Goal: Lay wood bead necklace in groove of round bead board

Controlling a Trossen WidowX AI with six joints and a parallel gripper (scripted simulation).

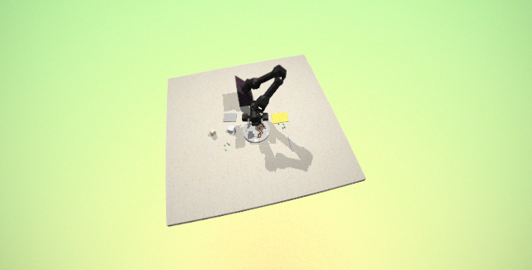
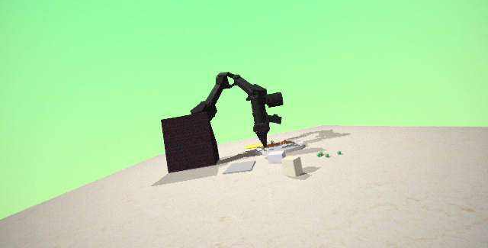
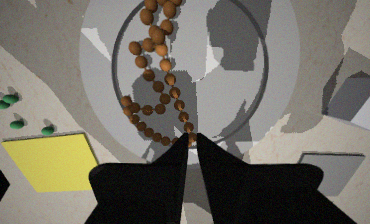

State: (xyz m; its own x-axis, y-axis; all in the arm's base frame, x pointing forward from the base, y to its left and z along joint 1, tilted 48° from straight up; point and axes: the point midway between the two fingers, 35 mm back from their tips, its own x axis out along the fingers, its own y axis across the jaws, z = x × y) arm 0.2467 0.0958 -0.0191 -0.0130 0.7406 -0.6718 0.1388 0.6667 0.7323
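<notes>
Now: the round white bead board 50 mm ahead of my gripper tip and 10 mm below it. From my gripper tip the other things lie so: thin white strip: 220 mm to the left, 200 mm ahead, 10 mm below; then yellow card: 190 mm to the left, 30 mm behind, 10 mm below; then grey flat plate: 190 mm to the right, 100 mm behind, 10 mm below.
</notes>
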